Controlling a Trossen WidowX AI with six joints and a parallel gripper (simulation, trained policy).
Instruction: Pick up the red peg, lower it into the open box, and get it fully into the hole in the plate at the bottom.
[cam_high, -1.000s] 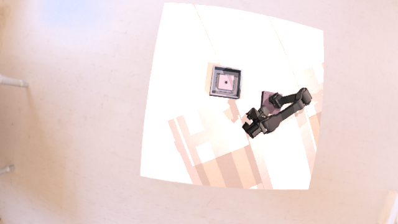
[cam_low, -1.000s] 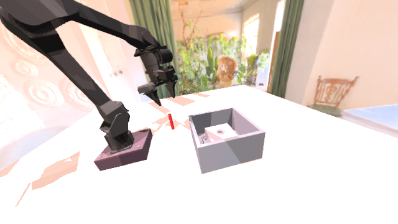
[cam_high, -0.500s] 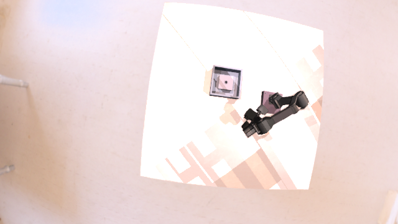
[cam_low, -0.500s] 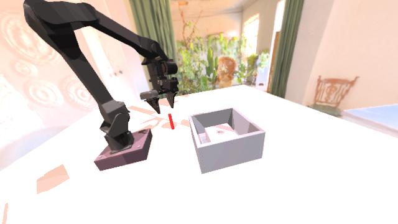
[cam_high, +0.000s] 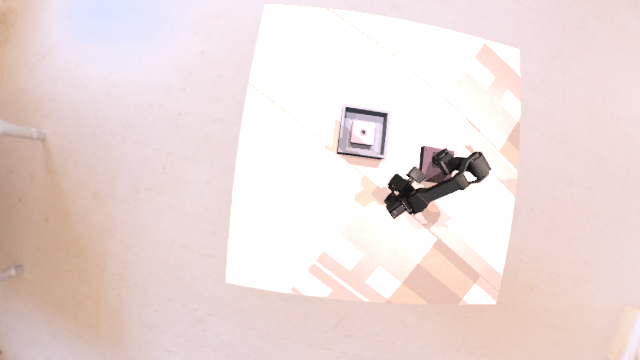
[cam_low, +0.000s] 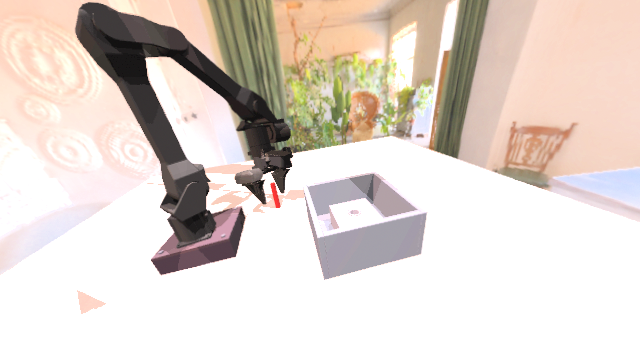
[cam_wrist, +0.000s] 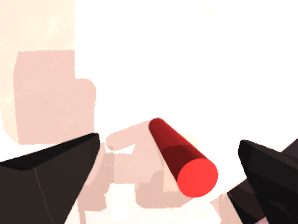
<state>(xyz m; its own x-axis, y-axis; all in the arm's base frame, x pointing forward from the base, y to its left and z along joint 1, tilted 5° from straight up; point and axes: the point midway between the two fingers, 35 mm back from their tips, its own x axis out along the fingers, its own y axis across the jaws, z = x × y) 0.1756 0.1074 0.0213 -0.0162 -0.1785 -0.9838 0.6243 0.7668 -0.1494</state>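
The red peg is 1 cm above my gripper tip. From my gripper tip the other things lie so: grey box: 16 cm ahead, 20 cm to the right.
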